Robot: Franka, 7 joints.
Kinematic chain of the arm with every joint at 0, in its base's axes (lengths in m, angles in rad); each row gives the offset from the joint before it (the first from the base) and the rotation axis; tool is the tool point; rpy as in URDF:
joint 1: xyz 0 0 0.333 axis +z
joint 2: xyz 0 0 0 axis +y
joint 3: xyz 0 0 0.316 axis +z
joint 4: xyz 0.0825 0 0 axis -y
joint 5: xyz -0.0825 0 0.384 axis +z
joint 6: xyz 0 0 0 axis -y
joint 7: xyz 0.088 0 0 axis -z
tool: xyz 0 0 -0.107 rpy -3.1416 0 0
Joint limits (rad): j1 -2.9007..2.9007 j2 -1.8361..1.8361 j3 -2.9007..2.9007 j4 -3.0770..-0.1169 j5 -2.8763..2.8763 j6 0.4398..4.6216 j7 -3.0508..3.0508
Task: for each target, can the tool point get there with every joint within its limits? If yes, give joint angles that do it. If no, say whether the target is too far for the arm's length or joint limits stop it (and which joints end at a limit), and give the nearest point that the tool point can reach.
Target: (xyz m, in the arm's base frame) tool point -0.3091 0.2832 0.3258
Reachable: yes | joints -2.1520 1.4472 -1.7702 -2.5877 1.4584 1.8252 0.3149
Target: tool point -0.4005 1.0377 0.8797
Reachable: no: too far | nearest point -0.2772 0.7183 0.7114 | short by 0.382 m
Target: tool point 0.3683 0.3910 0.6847
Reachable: yes | joints 1.8752 -0.4011 -0.8945 -1.9054 -2.0261 2.4726 -0.4297
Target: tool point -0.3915 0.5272 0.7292
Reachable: yes | joints -0.3840 -1.2963 1.2578 -0.8537 1.9055 3.4951 1.8574
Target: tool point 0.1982 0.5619 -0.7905
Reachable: no: too far | nearest point 0.1489 0.4221 -0.3347 | short by 0.479 m
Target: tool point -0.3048 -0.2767 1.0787
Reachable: yes | joints 0.0959 -0.6501 -0.9092 -0.5996 -1.1169 2.4342 -1.2459
